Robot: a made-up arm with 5 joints.
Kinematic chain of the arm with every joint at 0, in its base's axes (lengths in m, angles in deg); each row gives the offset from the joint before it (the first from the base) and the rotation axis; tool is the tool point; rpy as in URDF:
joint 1: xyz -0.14 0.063 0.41 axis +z
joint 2: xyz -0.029 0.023 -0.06 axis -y
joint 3: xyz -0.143 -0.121 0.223 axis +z
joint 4: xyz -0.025 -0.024 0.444 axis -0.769 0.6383 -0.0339
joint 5: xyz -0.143 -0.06 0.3 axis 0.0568 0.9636 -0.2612
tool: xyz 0.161 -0.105 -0.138 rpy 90 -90 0
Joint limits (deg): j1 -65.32..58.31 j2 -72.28..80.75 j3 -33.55..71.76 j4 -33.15..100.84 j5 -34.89..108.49
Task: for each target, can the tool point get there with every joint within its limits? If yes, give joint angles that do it. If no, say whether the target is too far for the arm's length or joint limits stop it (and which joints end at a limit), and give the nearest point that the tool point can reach.
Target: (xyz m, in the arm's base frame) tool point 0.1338 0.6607 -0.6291
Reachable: no: joint limits stop it (at a limit: joint 1, joint 2, joint 3, joint 4, joint 5) | nearest point -0.5073 0.7549 -0.1371 | short by 0.814 m
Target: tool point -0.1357 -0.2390 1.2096
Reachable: yes | joints 0.73 -25.49 5.20 5.37 58.98
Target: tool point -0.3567 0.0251 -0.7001
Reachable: no: joint limits stop it (at a limit: joint 2, joint 4) | nearest point -0.8952 -0.0691 -0.1232 | short by 0.795 m
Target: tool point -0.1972 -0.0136 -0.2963
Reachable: no: joint limits stop it (at a limit: joint 2, joint 3, joint 4) | nearest point -0.5725 -0.5162 -0.0598 | short by 0.670 m
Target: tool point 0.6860 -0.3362 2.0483
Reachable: no: too far | nearest point 0.3227 -0.1606 1.3271 | short by 0.826 m
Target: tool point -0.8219 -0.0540 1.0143
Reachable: yes | joints -9.60 11.65 -10.03 -3.85 80.14
